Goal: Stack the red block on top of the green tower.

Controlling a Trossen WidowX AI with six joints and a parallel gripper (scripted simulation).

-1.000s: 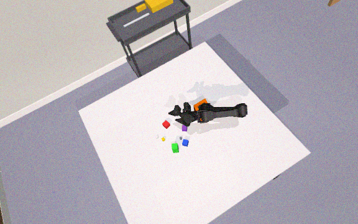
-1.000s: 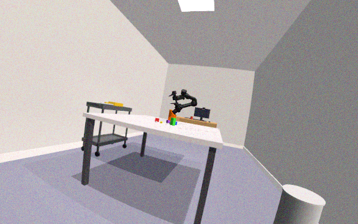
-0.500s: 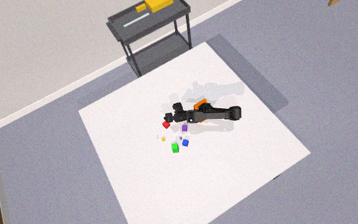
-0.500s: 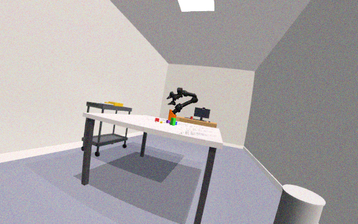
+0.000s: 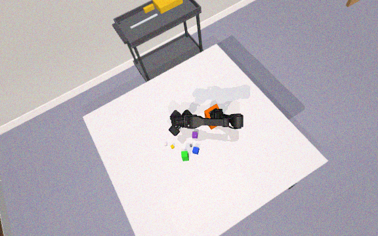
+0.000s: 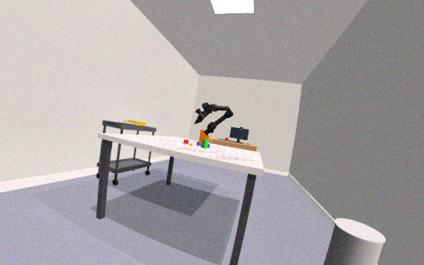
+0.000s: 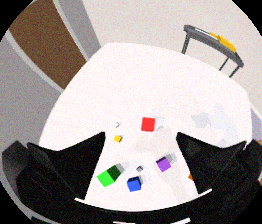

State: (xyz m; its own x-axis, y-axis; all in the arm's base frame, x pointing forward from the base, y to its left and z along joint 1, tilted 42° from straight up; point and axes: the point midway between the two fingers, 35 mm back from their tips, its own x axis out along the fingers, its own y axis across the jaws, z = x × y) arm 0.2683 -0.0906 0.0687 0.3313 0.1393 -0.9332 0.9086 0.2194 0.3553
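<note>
Now: gripper tip 20 cm above the red block, 6 cm to the left of it and 1 cm short of it. The rest, counted from my gripper tip: purple cube 20 cm below, 10 cm behind, 5 cm to the left; blue cube 20 cm below, 15 cm to the left, 4 cm behind; small yellow cube 21 cm below, 9 cm ahead, 3 cm to the left.
</note>
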